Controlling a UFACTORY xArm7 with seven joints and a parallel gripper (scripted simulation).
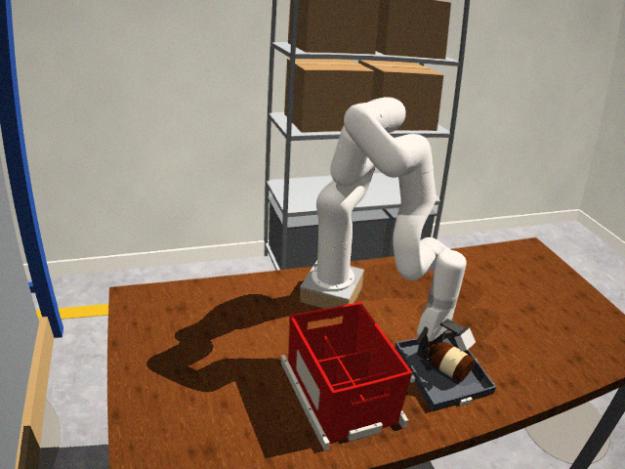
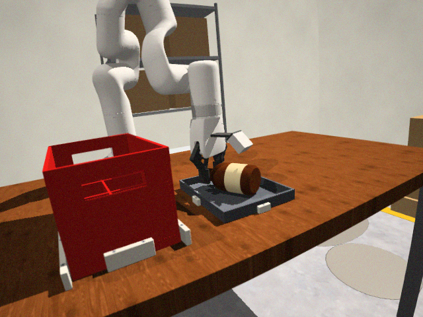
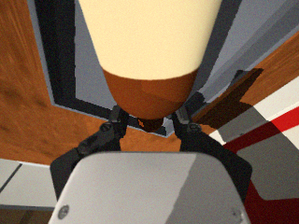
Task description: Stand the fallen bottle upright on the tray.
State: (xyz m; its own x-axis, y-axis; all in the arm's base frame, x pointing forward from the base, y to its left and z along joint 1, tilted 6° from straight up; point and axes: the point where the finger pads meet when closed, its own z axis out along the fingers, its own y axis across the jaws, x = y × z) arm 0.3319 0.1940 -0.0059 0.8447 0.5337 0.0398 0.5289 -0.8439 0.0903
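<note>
My gripper is now 4 cm short of the brown bottle and 3 cm to the right of it. Also, from my hand: red crate: 26 cm to the right, 9 cm ahead, 4 cm above; then dark grey tray: 6 cm ahead, 3 cm to the left, 3 cm below.
</note>
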